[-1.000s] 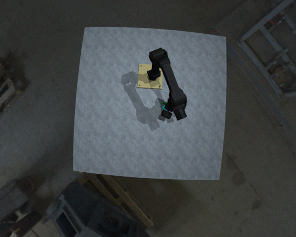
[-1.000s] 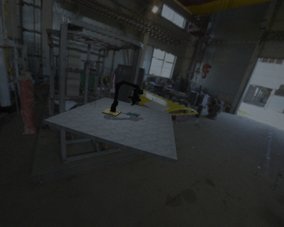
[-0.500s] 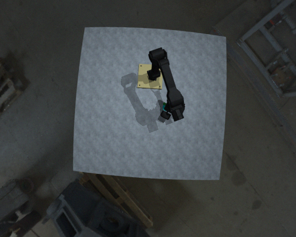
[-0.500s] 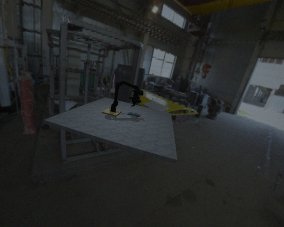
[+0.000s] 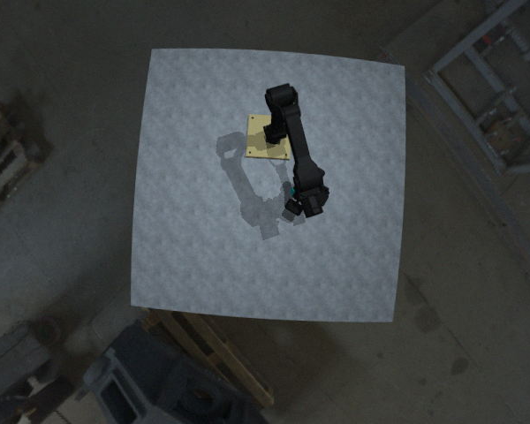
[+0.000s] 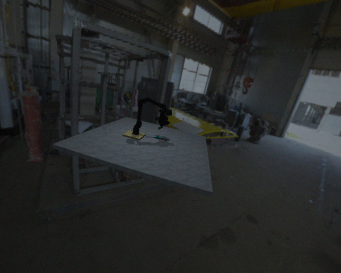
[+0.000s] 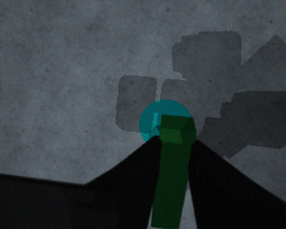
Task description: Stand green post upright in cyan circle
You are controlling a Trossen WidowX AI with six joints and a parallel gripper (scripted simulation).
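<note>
Right now my gripper tip is 10 mm past the cyan circle, 20 mm to the left of it and 130 mm above it. Round my gripper tip: green post (10 mm behind, 20 mm to the right, 10 mm below).
</note>
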